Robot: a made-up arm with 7 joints. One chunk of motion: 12 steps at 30 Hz.
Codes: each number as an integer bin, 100 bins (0 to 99) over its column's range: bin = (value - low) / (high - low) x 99, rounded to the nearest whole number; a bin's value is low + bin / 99 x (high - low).
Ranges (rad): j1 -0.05..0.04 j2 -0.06..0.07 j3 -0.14..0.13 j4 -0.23..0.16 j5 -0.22..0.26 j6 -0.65..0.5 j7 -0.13..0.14
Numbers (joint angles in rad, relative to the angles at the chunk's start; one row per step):
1: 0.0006 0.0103 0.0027 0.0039 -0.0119 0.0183 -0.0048
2: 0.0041 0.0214 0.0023 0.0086 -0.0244 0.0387 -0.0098
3: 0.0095 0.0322 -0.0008 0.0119 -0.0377 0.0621 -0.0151
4: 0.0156 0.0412 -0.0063 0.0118 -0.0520 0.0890 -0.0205
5: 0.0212 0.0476 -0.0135 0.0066 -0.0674 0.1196 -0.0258
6: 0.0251 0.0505 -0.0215 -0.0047 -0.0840 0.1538 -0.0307
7: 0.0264 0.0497 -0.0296 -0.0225 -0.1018 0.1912 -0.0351
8: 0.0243 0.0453 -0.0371 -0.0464 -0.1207 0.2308 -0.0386
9: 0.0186 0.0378 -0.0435 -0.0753 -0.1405 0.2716 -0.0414
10: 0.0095 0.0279 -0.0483 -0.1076 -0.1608 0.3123 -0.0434
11: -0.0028 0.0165 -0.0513 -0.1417 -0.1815 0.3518 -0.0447
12: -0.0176 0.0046 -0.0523 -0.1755 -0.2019 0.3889 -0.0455
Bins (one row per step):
1: 56 54 52 59 43 58 46
2: 60 62 52 61 40 59 44
3: 65 70 51 61 38 61 42
4: 72 77 49 61 35 64 40
5: 78 82 46 60 31 66 38
6: 83 84 43 57 28 69 36
7: 84 84 40 53 24 72 35
8: 82 80 38 47 20 76 34
9: 75 74 35 39 16 79 32
10: 65 67 34 31 12 83 32
11: 52 58 33 22 8 86 31
12: 36 49 32 14 4 89 31

